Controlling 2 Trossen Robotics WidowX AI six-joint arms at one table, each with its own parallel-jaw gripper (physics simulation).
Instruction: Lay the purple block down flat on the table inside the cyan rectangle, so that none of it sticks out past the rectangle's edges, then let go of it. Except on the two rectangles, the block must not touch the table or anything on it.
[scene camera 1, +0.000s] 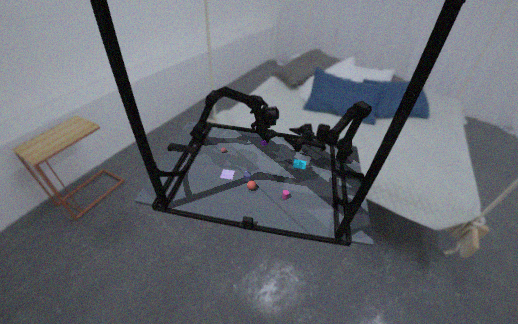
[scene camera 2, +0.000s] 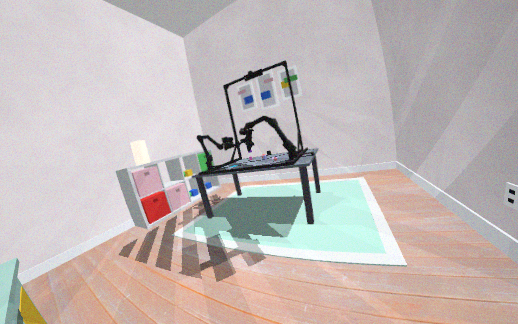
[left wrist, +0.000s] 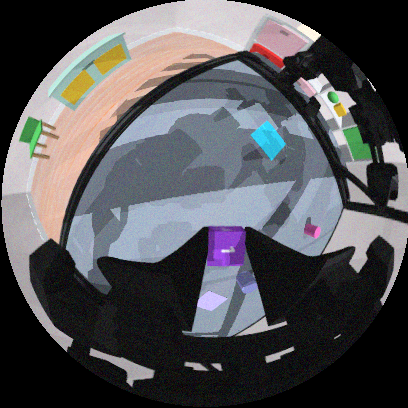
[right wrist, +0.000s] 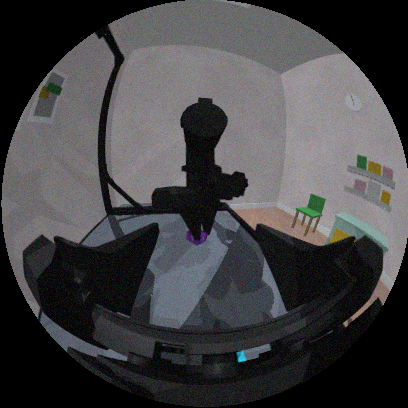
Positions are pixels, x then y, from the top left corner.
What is the left gripper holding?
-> A purple block.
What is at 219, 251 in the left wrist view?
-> A purple block.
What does the right gripper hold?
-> Nothing.
